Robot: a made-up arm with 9 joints. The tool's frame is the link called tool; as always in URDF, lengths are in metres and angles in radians. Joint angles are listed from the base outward.
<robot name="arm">
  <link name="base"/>
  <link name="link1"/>
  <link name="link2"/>
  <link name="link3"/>
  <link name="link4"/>
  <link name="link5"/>
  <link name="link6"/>
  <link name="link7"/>
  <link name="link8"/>
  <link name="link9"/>
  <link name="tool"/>
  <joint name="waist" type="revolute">
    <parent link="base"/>
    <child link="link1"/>
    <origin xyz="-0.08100 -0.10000 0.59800" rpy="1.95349 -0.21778 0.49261"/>
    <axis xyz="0 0 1"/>
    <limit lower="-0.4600" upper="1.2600"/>
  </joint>
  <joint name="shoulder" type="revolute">
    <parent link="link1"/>
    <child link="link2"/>
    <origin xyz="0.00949 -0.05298 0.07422" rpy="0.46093 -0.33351 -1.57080"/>
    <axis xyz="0 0 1"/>
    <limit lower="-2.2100" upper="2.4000"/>
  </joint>
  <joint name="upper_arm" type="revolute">
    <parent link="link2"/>
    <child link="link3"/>
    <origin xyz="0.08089 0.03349 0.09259" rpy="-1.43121 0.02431 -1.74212"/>
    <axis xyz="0 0 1"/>
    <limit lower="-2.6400" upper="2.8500"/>
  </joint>
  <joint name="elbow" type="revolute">
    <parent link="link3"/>
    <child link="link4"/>
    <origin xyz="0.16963 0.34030 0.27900" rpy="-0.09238 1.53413 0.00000"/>
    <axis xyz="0 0 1"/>
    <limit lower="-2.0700" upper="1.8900"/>
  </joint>
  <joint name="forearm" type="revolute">
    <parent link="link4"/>
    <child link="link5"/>
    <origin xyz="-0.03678 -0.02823 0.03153" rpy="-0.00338 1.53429 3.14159"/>
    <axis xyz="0 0 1"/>
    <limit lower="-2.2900" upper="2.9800"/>
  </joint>
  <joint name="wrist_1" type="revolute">
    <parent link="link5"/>
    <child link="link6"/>
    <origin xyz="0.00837 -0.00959 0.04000" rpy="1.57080 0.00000 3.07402"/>
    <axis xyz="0 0 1"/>
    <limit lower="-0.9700" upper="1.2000"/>
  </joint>
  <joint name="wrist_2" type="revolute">
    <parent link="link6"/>
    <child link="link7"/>
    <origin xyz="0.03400 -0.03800 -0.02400" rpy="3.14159 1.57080 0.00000"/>
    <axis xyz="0 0 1"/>
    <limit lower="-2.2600" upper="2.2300"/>
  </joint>
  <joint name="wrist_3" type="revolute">
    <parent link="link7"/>
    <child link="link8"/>
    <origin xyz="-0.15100 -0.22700 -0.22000" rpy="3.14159 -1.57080 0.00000"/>
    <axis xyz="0 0 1"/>
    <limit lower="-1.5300" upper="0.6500"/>
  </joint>
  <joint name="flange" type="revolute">
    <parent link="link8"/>
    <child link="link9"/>
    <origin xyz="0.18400 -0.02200 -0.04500" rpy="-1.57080 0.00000 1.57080"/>
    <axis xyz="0 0 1"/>
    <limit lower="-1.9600" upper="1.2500"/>
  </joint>
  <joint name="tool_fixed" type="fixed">
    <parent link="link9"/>
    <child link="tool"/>
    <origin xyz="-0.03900 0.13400 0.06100" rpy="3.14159 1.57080 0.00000"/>
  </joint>
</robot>
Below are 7 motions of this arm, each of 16 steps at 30 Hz.
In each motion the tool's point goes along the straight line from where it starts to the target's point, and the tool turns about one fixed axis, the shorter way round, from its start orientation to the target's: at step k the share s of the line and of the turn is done. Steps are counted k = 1, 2, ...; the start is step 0. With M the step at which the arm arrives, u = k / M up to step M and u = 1 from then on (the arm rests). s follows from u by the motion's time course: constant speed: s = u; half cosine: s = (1 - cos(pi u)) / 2; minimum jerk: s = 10 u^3 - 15 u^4 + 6 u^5.
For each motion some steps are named. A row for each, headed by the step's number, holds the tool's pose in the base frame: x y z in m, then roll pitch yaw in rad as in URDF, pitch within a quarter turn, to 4 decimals.
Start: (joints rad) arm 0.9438 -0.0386 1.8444 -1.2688 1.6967 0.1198 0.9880 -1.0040 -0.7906
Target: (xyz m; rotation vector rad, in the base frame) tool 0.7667 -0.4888 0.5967 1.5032 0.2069 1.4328
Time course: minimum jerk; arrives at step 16
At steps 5, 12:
5: 0.8462 -0.4405 0.6651 0.4985 -0.2056 1.5329
12: 0.7767 -0.4827 0.6053 1.1638 -0.6631 1.2662

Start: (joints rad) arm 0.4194 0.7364 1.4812 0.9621 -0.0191 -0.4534 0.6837 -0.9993 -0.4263
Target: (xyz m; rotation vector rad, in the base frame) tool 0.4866 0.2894 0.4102 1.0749 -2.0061 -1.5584
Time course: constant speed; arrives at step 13
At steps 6, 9, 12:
6: 0.4291 0.2701 0.4897 1.3946 0.0460 -2.2923
9: 0.4538 0.2784 0.4557 1.6069 0.0933 -2.2886
12: 0.4784 0.2866 0.4216 1.8205 0.1386 -2.2749

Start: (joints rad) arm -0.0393 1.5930 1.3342 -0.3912 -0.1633 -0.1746 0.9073 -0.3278 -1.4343
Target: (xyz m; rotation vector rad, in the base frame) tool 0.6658 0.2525 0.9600 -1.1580 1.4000 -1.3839
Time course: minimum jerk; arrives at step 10
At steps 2, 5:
2: 0.7114 0.1353 1.0421 -2.0019 0.0148 -1.6775
5: 0.6900 0.1903 1.0036 -1.8226 -0.0190 -1.7330

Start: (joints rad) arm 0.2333 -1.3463 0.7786 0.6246 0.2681 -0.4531 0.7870 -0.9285 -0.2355
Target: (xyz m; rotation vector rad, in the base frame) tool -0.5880 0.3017 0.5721 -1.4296 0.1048 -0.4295
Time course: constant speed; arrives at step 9
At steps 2, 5, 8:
2: -0.6139 0.2347 0.5793 -0.7987 -0.1184 -0.7263
5: -0.6028 0.2634 0.5762 -1.0595 -0.1743 -0.5763
8: -0.5917 0.2921 0.5731 -1.3275 -0.1895 -0.4158

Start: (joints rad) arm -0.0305 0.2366 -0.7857 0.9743 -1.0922 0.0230 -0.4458 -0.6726 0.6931
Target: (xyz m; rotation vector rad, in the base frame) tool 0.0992 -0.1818 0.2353 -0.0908 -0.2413 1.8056
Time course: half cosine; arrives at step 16
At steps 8, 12, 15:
8: -0.0330 -0.1753 0.3332 -0.8716 0.1556 2.0457
12: 0.0605 -0.1799 0.2640 -0.4115 -0.0176 1.9015
15: 0.0967 -0.1817 0.2372 -0.2271 -0.0638 1.8268

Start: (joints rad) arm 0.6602 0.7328 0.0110 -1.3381 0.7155 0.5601 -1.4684 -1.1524 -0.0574
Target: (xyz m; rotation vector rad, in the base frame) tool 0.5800 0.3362 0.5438 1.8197 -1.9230 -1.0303
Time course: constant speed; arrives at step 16
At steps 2, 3, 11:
2: 0.1556 0.3257 0.1876 1.4708 -0.6753 -2.2365
3: 0.1859 0.3265 0.2130 1.5319 -0.5979 -2.2277
11: 0.4284 0.3325 0.4166 2.0084 -0.0199 -2.0036

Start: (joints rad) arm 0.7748 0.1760 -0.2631 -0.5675 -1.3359 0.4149 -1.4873 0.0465 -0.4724
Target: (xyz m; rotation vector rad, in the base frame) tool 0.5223 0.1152 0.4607 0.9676 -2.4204 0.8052
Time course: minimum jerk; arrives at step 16
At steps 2, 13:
2: 0.2656 -0.1610 0.2666 -2.4924 -0.9920 2.5987
13: 0.5096 0.1015 0.4511 -2.7001 -0.6122 -2.5656

